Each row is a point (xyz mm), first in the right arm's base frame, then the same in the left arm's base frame.
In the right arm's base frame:
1: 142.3 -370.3 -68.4
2: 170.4 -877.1 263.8
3: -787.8 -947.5 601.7
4: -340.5 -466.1 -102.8
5: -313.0 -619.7 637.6
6: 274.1 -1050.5 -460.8
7: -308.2 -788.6 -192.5
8: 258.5 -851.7 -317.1
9: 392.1 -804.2 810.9
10: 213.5 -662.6 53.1
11: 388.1 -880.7 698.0
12: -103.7 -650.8 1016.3
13: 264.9 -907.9 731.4
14: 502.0 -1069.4 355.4
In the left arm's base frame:
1: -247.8 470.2 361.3
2: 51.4 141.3 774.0
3: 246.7 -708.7 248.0
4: -14.3 192.0 27.4
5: -187.1 -397.3 469.5
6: 465.3 741.5 589.0
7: 293.4 227.1 158.3
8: 238.7 653.2 553.4
9: -295.3 -142.2 1165.5
10: -62.5 368.3 607.4
11: -182.1 -69.1 1144.4
12: -371.8 -573.8 820.0
13: -137.1 -173.5 1080.4
14: 88.2 235.5 1154.9

